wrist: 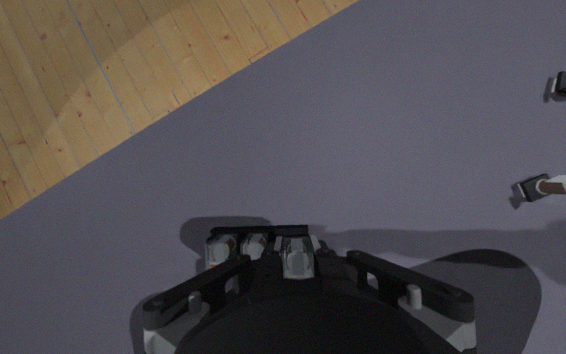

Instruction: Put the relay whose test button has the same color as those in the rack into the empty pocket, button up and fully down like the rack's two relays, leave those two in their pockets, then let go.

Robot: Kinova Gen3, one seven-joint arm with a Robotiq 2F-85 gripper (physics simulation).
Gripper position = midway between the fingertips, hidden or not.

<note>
In view: my gripper [296,246], a relay [297,255] and a relay [222,247].
</note>
